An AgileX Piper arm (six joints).
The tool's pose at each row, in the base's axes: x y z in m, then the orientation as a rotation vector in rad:
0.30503 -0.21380 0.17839 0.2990 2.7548 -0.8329
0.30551 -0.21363 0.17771 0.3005 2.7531 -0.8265
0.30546 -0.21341 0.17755 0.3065 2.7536 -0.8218
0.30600 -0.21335 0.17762 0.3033 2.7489 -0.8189
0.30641 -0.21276 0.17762 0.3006 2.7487 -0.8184
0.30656 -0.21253 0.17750 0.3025 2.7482 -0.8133
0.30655 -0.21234 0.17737 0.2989 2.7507 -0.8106
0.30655 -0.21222 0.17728 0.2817 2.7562 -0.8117
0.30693 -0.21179 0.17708 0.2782 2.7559 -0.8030
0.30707 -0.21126 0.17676 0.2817 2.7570 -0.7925
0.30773 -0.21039 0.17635 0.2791 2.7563 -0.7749
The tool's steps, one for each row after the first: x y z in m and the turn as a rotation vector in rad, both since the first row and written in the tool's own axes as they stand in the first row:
-0.00024 0.00062 0.00054 -0.0040 -0.0023 0.0025
-0.00011 0.00086 0.00053 -0.0067 -0.0009 0.0068
-0.00064 0.00102 0.00054 -0.0084 -0.0067 0.0068
-0.00096 0.00161 0.00027 -0.0090 -0.0077 0.0053
-0.00103 0.00190 0.00027 -0.0122 -0.0085 0.0074
-0.00096 0.00212 0.00026 -0.0147 -0.0077 0.0048
-0.00092 0.00226 0.00027 -0.0161 -0.0074 -0.0078
-0.00117 0.00282 0.00025 -0.0223 -0.0102 -0.0085
-0.00115 0.00345 0.00024 -0.0292 -0.0100 -0.0051
-0.00154 0.00455 0.00019 -0.0413 -0.0143 -0.0037

